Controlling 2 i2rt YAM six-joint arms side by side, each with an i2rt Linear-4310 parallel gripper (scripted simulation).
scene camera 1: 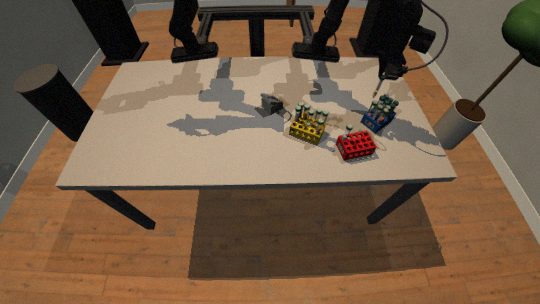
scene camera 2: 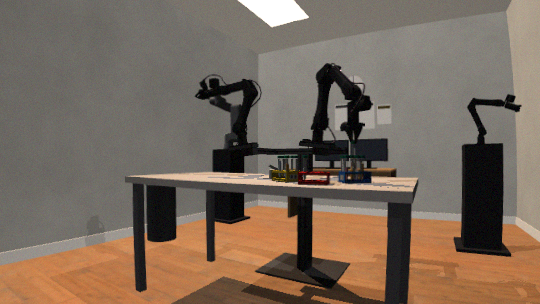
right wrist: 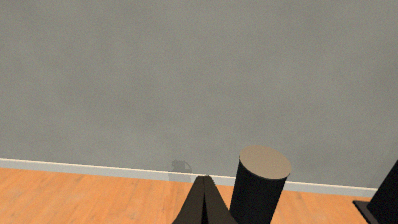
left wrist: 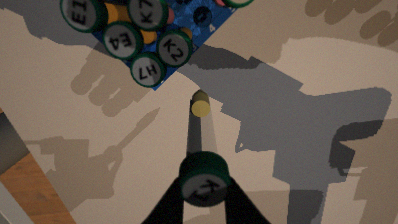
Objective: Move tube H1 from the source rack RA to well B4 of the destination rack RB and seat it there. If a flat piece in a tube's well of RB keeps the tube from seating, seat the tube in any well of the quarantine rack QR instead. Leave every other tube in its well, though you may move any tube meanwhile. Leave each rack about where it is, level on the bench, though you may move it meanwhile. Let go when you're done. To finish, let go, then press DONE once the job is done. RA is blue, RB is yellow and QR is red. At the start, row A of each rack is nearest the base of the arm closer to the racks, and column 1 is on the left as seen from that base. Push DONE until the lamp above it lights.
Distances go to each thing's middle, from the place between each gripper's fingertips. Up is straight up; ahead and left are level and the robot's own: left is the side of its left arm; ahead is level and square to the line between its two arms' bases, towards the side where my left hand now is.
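Scene:
So you can picture it, my left gripper is 110 mm to the left of the red rack QR [scene camera 1: 364, 145], 230 mm short of it and 170 mm above it. Going by its middle, the red rack QR is nearer to my left gripper than to my right hand.
Counted from my right hand, the red rack QR is 330 mm ahead, 1100 mm to the left and 560 mm below.

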